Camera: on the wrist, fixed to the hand. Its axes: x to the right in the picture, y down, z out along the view.
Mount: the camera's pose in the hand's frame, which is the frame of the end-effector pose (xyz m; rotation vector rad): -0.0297 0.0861 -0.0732 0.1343 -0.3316 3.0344
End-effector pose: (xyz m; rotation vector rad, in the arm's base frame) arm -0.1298 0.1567 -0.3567 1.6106 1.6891 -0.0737
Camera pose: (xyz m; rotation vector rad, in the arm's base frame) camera -0.0940 0.1882 -0.2500 2.0860 -1.9168 0.8626
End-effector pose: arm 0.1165 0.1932 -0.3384 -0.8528 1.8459 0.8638
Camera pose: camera 0.0243 0.1829 -0.2674 -2.1538 -0.9373 -1.2803
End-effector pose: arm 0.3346 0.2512 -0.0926 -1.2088 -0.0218 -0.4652
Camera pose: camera 0.3218 0.2185 -0.2040 -0.0613 1.2437 2.2695
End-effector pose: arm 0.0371 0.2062 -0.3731 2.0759 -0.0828 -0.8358
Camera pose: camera 0.0778 0.2150 -0.2639 -0.0379 -2.3519 0.8685
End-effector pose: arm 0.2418 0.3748 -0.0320 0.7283 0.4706 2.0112
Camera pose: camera 0.1511 0.3025 -0.0460 -0.6712 0.6453 -0.9696
